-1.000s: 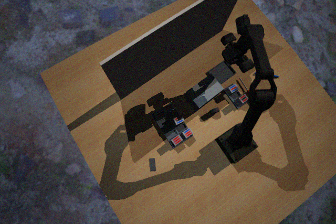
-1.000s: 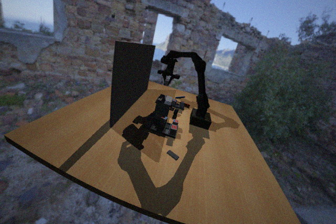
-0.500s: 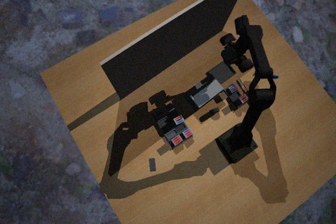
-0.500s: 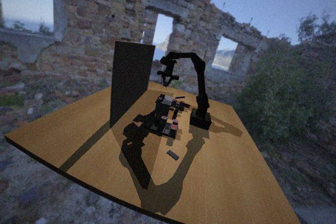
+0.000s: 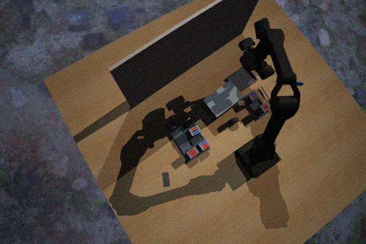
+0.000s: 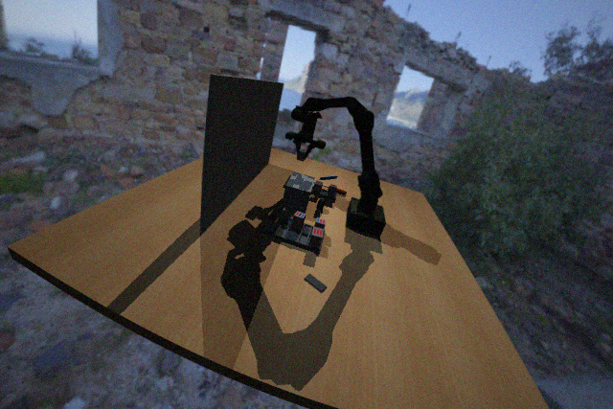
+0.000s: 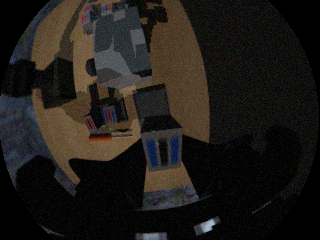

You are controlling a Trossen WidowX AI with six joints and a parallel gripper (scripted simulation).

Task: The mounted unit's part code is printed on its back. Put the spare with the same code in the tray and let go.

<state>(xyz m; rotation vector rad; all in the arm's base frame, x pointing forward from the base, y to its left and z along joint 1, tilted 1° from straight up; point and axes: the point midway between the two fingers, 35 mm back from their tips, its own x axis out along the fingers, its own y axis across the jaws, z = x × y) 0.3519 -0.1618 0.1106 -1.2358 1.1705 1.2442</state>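
Now: the tray 10 mm behind my gripper tip and 140 mm below it. The rest, counted from my gripper tip: grey mounted unit (70 mm behind, 180 mm to the left, 90 mm below); tall panel (170 mm ahead, 210 mm to the left, 80 mm above); blue pen (130 mm behind, 220 mm to the right, 140 mm below).
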